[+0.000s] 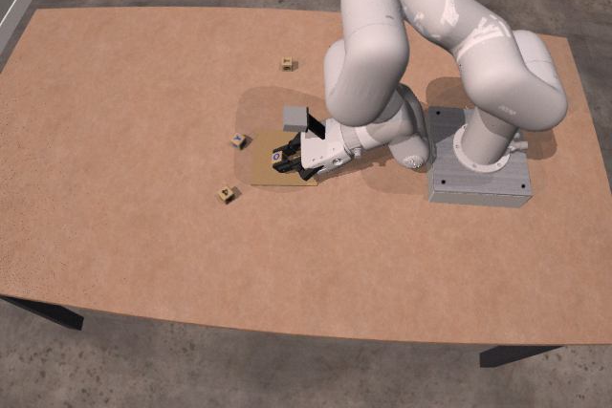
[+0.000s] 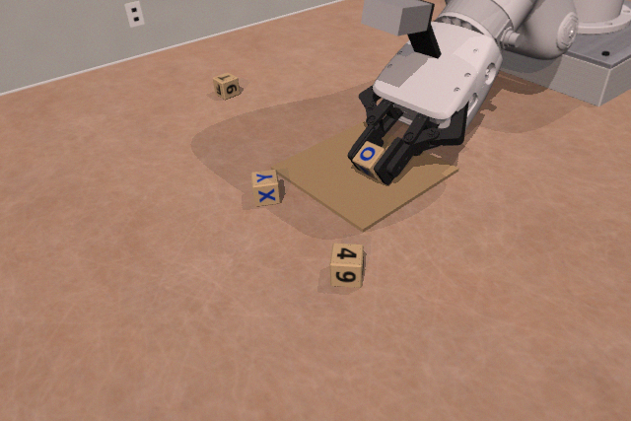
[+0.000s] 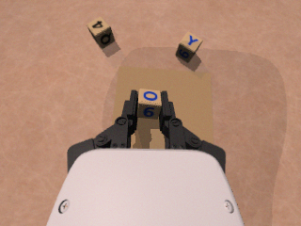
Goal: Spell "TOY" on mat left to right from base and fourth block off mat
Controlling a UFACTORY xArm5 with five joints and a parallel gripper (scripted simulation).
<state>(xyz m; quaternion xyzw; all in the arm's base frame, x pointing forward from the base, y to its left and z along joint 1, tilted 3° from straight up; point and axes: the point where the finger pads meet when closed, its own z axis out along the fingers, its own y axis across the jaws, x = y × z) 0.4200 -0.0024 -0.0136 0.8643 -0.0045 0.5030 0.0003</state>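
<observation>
My gripper is now 1 cm short of the O block. The rest, counted from my hand: tan mat (3 cm below, 2 cm to the right); T block (28 cm to the right, 2 cm below, 1 cm behind).
</observation>
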